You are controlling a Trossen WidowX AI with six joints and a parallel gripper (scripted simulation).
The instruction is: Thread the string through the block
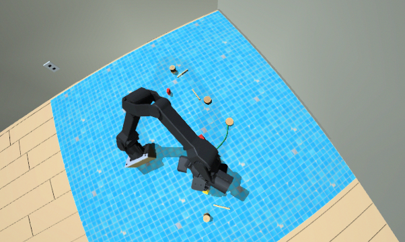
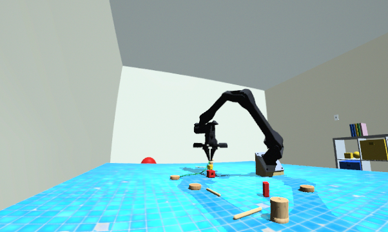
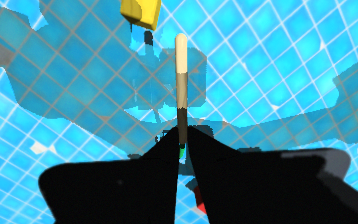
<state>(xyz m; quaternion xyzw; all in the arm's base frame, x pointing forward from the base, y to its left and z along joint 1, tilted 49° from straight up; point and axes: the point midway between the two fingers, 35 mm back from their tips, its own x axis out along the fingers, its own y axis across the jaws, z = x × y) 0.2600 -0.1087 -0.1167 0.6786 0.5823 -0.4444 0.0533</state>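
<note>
The yellow cube lies 3 cm behind my gripper tip, 10 cm to the right of it and 5 cm below it. From my gripper tip the other things lie so: red upright piece (3 cm behind, 43 cm to the left, 4 cm below); wooden cylinder (4 cm ahead, 56 cm to the left, 4 cm below); round wooden button (20 cm ahead, 16 cm to the left, 5 cm below).
</note>
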